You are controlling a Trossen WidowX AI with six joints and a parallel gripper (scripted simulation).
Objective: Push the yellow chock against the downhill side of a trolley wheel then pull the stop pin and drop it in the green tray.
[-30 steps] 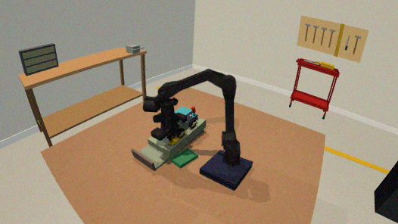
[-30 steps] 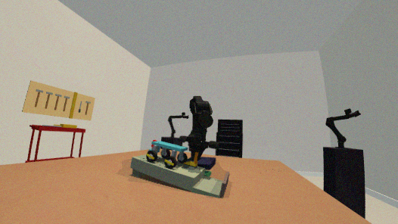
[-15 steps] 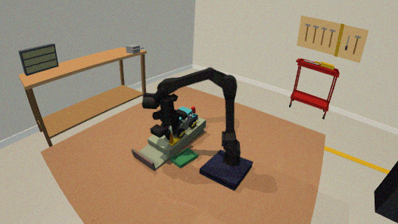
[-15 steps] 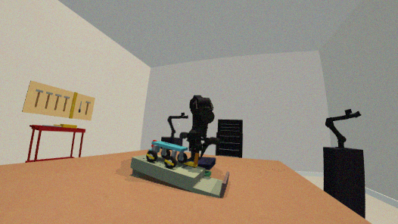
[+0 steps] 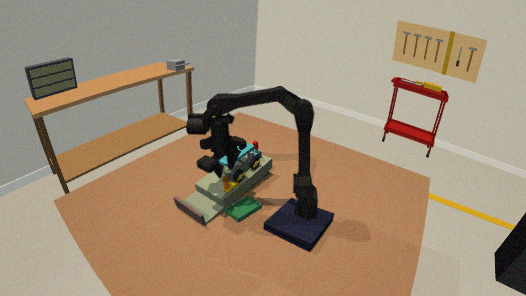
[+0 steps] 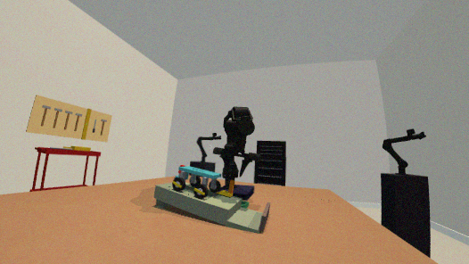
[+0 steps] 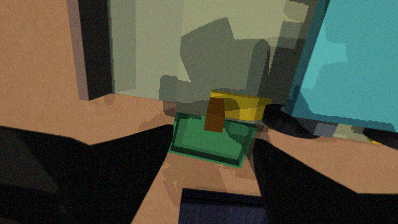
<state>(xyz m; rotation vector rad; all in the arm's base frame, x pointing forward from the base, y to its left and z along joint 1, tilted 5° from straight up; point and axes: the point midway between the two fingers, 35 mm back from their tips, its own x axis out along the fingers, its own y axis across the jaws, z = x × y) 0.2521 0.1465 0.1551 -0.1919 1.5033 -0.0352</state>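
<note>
Right now the red-headed stop pin is 230 mm to the right of my gripper tip, 60 mm ahead of it and 20 mm below it. From my gripper tip the other things lie so: ramp (110 mm to the right, 100 mm below, 70 mm ahead); then yellow chock (60 mm below, 30 mm to the right, 10 mm ahead); then trolley (120 mm to the right, 70 mm ahead, 30 mm below).
</note>
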